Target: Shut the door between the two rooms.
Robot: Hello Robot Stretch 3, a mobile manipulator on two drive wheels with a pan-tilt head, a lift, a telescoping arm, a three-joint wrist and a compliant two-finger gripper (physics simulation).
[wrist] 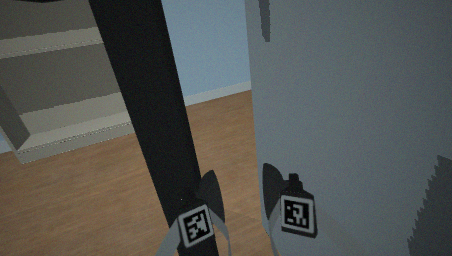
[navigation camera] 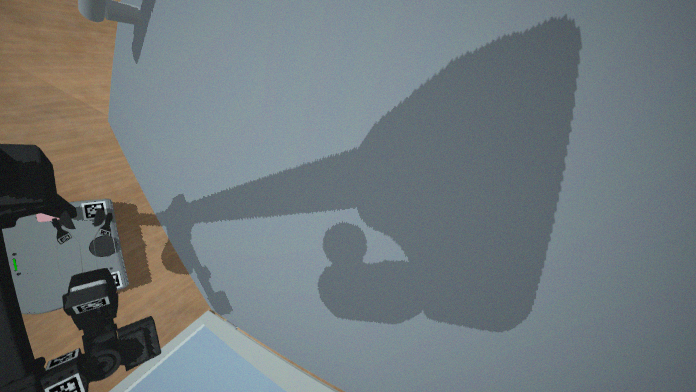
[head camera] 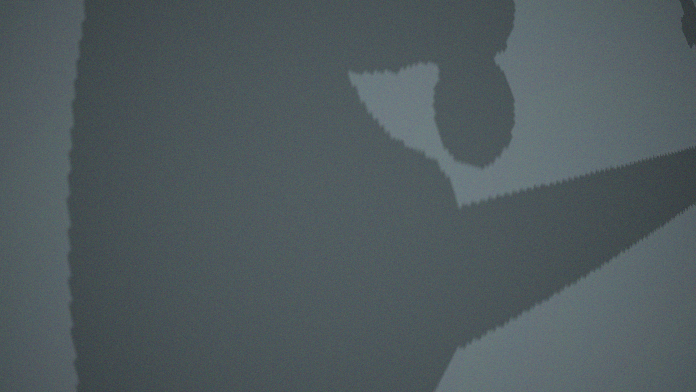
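Where they show: gripper, fingertip midpoint: [navigation camera: 83,210]; robot's base, link origin: [navigation camera: 102,244].
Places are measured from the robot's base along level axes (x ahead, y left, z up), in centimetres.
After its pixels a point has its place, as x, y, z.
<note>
The grey-blue door [head camera: 575,100] {21.9, -2.5, 95.4} [navigation camera: 260,100] {16.4, 18.3, 103.1} [wrist: 350,100] stands open at an angle to the blue wall. It fills the head view with the robot's shadow across it. Its handle [navigation camera: 123,13] {6.9, 43.3, 78.7} is partly cut off at the top left of the navigation view. My gripper [navigation camera: 81,220] {-1.1, 10.4, 58.5} [wrist: 240,184] {-1.1, 10.4, 58.5} is open with no object between its fingers. In the wrist view, the door's upright edge runs down close to the right finger, which overlaps the door face; whether they touch cannot be told.
My base [navigation camera: 45,270] {-13.7, -3.8, 16.0} is on the wooden floor [navigation camera: 60,90] {-5.6, 63.3, 0.1} [wrist: 220,135], left of the door's bottom edge. The blue wall [navigation camera: 215,360] {21.3, -50.4, 36.8} with its white baseboard meets the door at the bottom. A bookcase [wrist: 75,137] stands at the left of the wrist view, partly behind a black bar [wrist: 145,100].
</note>
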